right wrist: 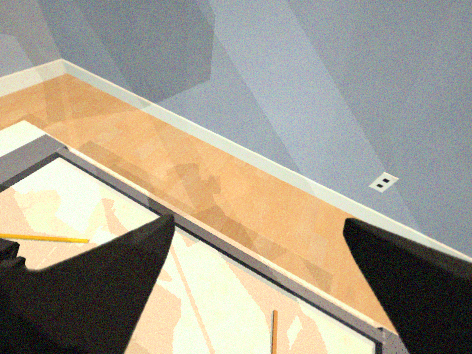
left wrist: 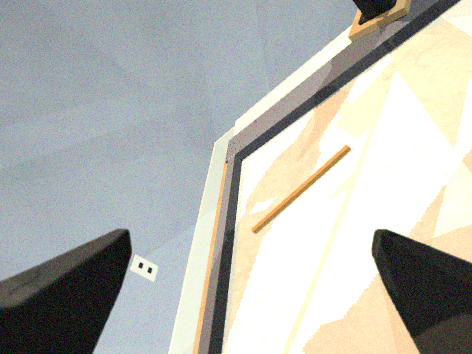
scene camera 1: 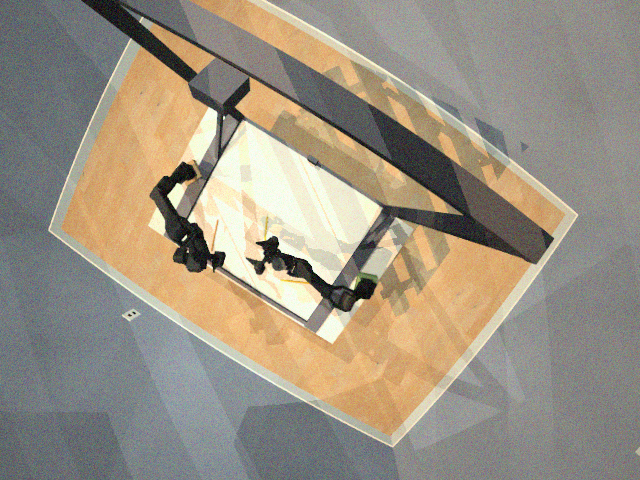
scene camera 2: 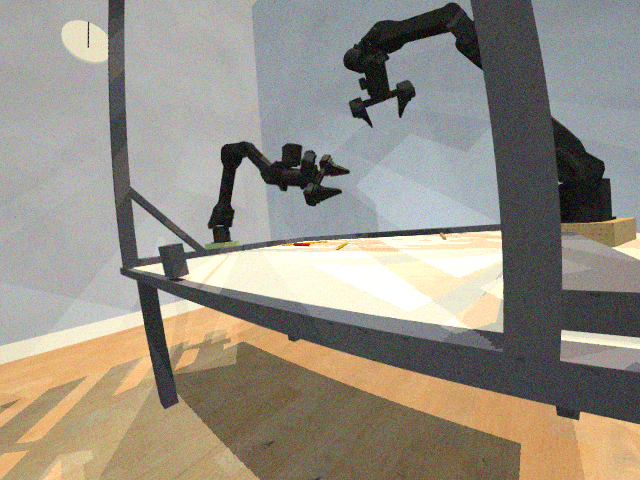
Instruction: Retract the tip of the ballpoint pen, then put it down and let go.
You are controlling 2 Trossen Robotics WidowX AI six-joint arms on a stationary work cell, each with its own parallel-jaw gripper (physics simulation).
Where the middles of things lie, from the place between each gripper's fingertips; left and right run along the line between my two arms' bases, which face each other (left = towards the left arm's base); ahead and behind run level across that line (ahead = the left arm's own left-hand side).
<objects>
The thin stick (left wrist: 341, 153) lies 24 cm to the right of my left hand, 19 cm below it and 10 cm ahead of it. Also, from my left hand: dark box (scene camera 2: 173, 259): 49 cm behind, 16 cm below, 1 cm to the left.
Right now the thin stick is 370 mm below my right hand, 140 mm to the right of it and 20 mm behind it. From my right hand the other things lie so: dark box 620 mm behind, 340 mm below, 100 mm to the left.
</objects>
